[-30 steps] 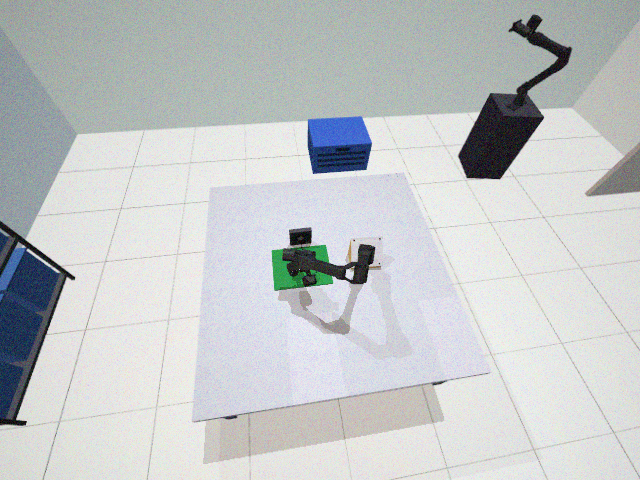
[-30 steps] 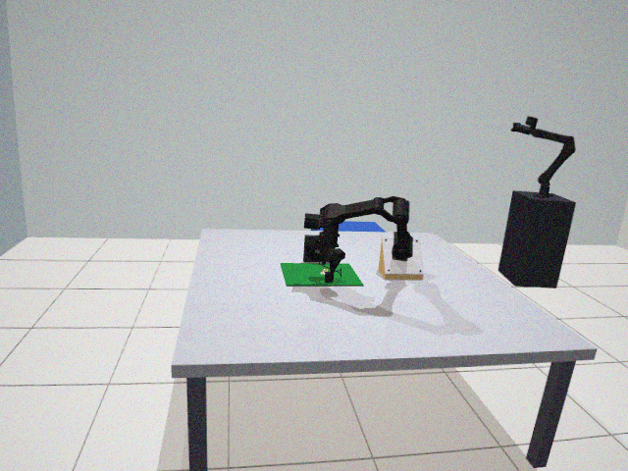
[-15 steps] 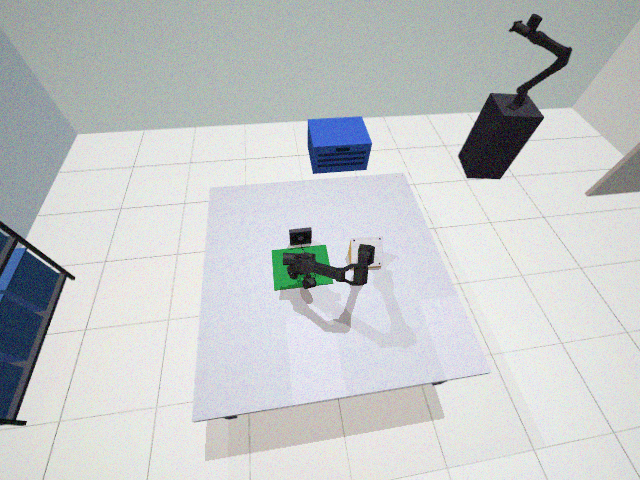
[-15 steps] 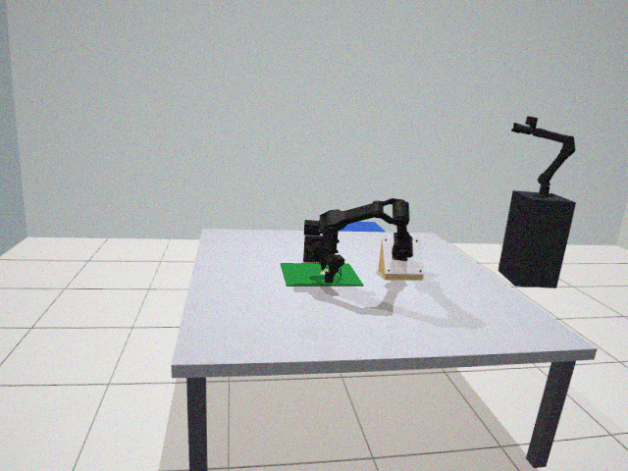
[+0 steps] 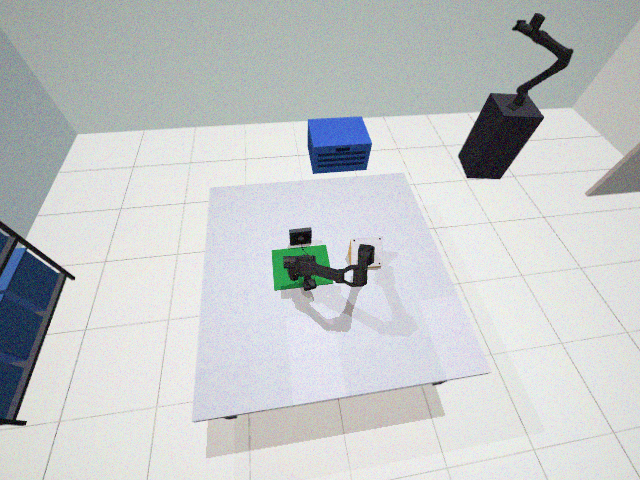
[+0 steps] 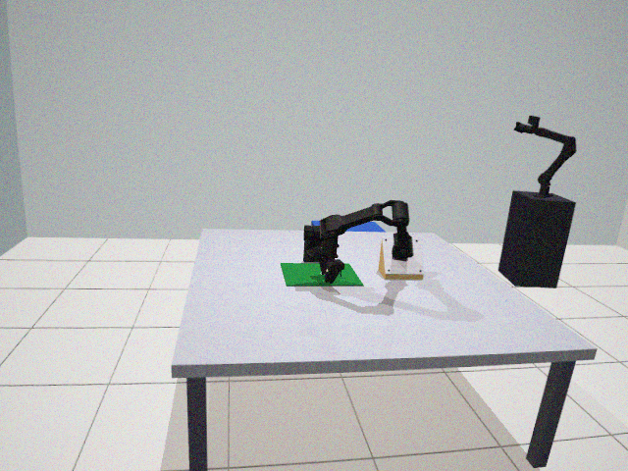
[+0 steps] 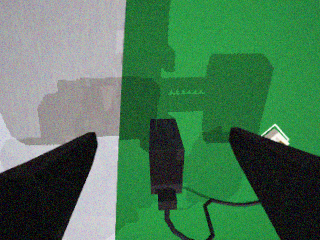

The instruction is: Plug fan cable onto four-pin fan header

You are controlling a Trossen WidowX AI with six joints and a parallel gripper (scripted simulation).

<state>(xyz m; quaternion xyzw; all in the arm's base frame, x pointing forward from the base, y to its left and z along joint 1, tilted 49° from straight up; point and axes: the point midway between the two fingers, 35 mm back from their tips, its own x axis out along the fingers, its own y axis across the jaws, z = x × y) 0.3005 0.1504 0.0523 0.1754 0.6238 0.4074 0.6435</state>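
The white four-pin header is 8 cm to the right of my gripper tip and 2 cm below it. Also, from my gripper tip: green board (2 cm ahead, 9 cm to the right, 3 cm below); then black fan (3 cm ahead, 24 cm to the right, 4 cm above); then dark fan plug (1 cm behind, 1 cm above).
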